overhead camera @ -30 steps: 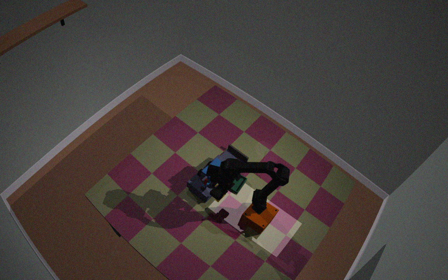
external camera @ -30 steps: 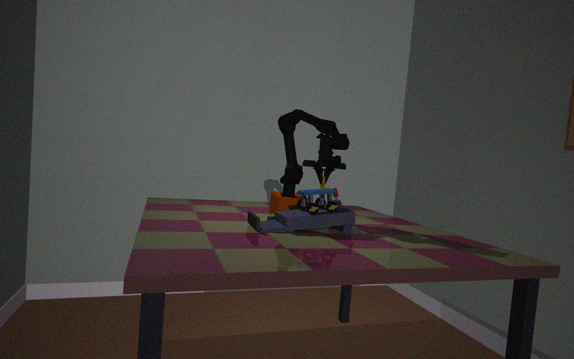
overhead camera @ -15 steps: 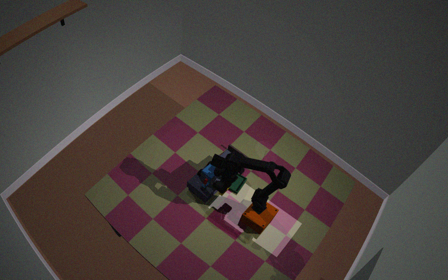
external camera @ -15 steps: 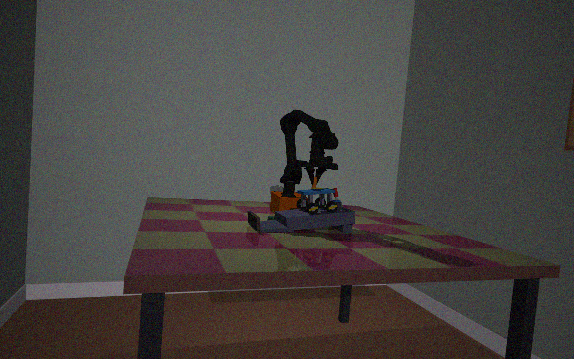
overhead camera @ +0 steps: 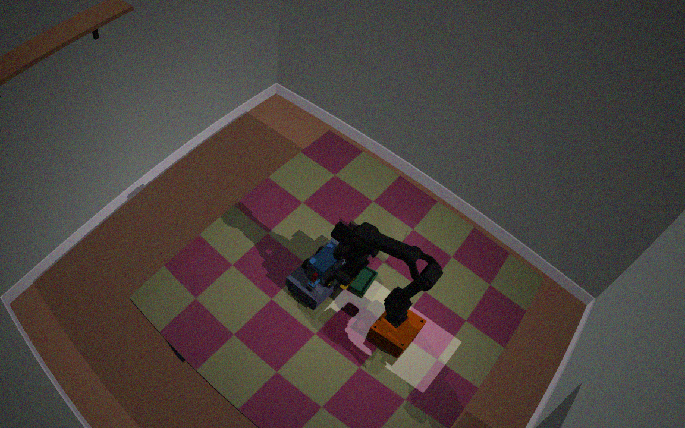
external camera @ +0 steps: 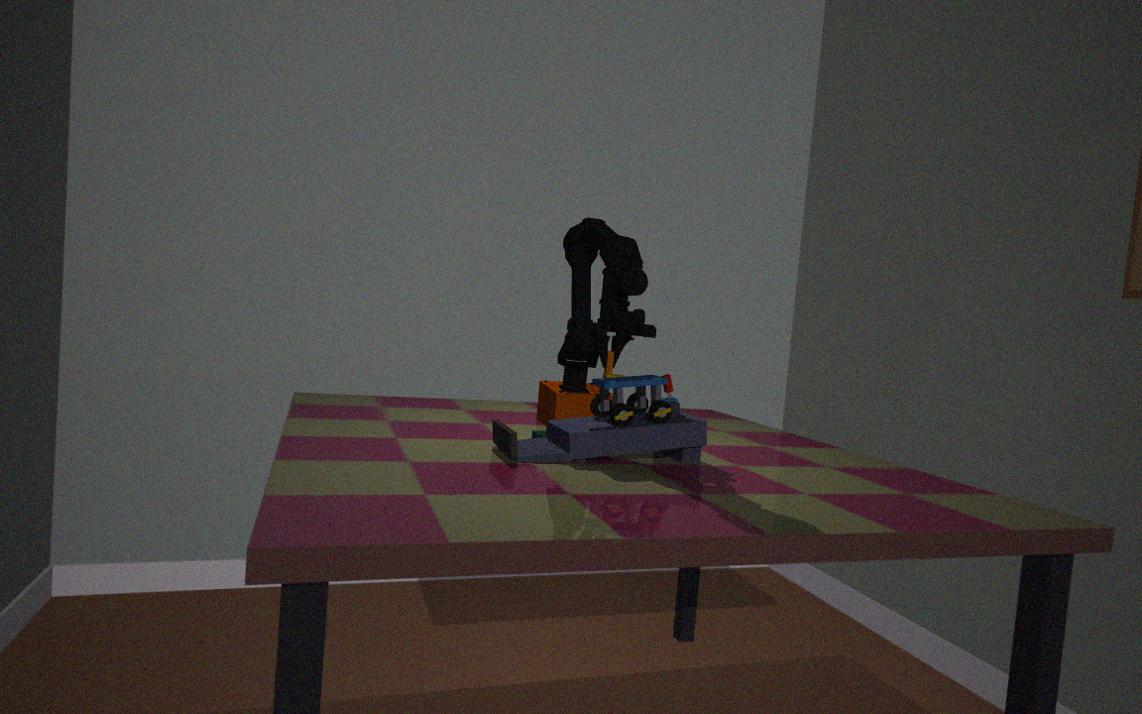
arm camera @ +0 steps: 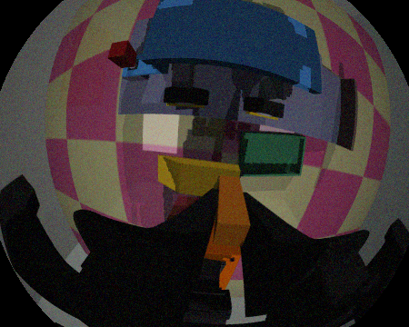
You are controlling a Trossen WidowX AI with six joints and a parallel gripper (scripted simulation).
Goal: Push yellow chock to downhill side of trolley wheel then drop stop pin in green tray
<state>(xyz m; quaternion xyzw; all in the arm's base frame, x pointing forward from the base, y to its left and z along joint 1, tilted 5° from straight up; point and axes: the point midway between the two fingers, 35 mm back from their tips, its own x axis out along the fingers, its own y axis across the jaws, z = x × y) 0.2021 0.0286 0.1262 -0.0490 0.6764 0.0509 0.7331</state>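
The red-headed stop pin is 8 cm ahead of my gripper tip, 11 cm to the left of it and 4 cm below it. From my gripper tip the other things lie so: yellow chock: 2 cm to the left, 1 cm below; then green tray: 1 cm ahead, 9 cm to the right, 17 cm below; then blue-topped trolley: 12 cm ahead, 2 cm to the left, 6 cm below.
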